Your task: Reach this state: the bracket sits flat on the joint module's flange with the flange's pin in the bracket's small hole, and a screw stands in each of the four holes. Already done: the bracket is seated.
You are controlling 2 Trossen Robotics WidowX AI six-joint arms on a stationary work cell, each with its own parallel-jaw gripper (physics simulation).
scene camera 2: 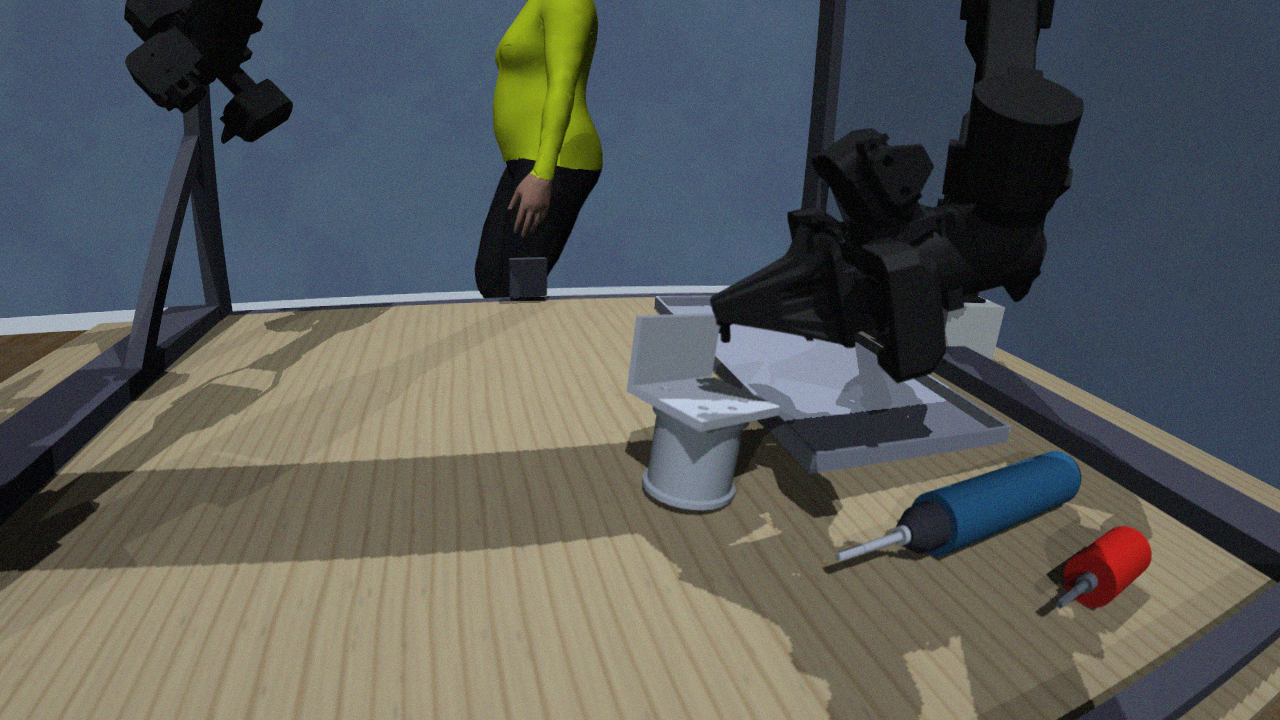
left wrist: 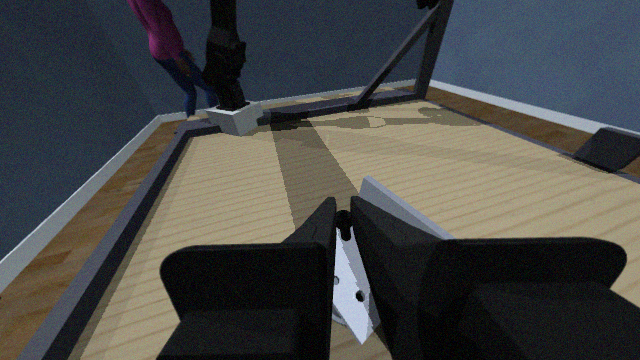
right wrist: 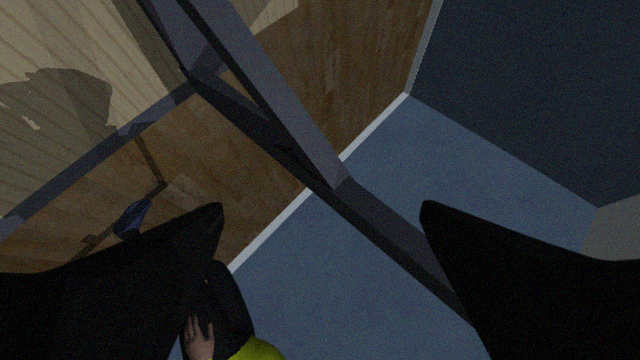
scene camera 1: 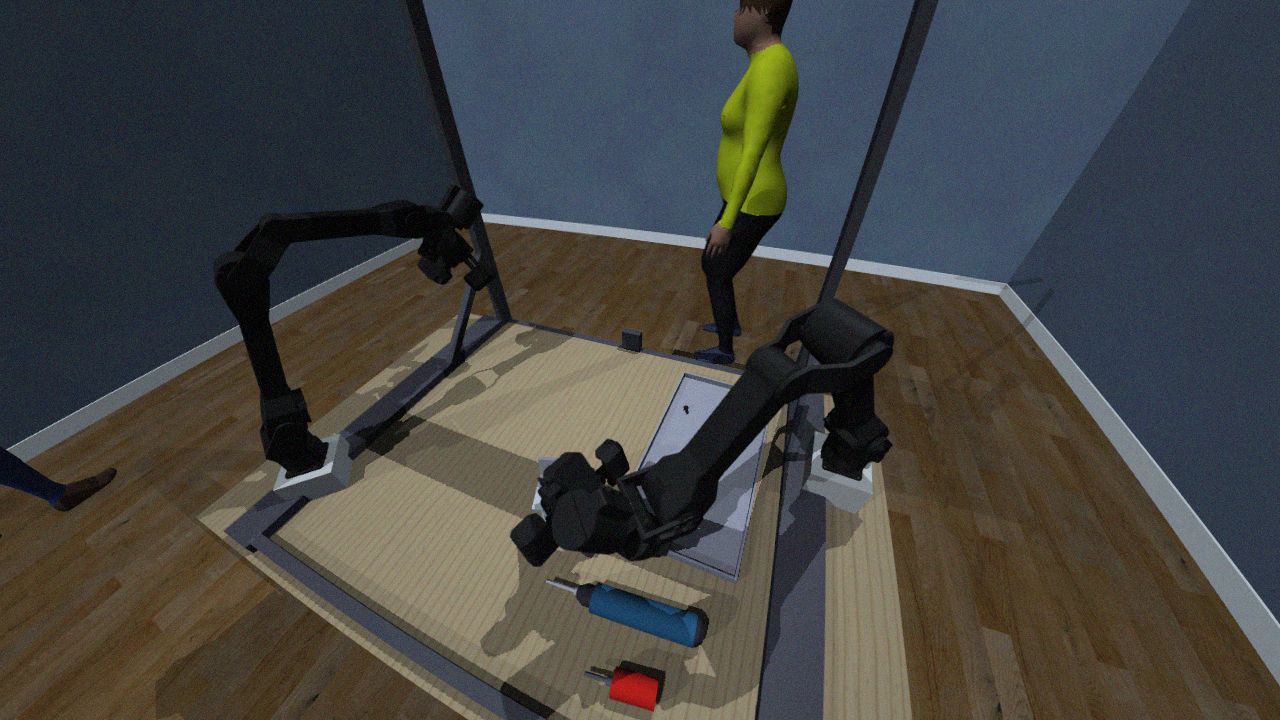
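The pale bracket sits on the light grey joint module, its upright plate on the left in scene camera 2. Two small holes show in its flat part, with no screw in them; its other holes are hidden. My left gripper is shut on a small black screw, tilted above the bracket, with the screw clear of the plate. In scene camera 1 the arm hides most of the bracket. A dark screw lies in the tray. My right gripper is open and empty, raised far left.
The shallow grey tray lies beside the module. A blue screwdriver and a shorter red one lie nearer the front. A dark block stands at the table's back edge.
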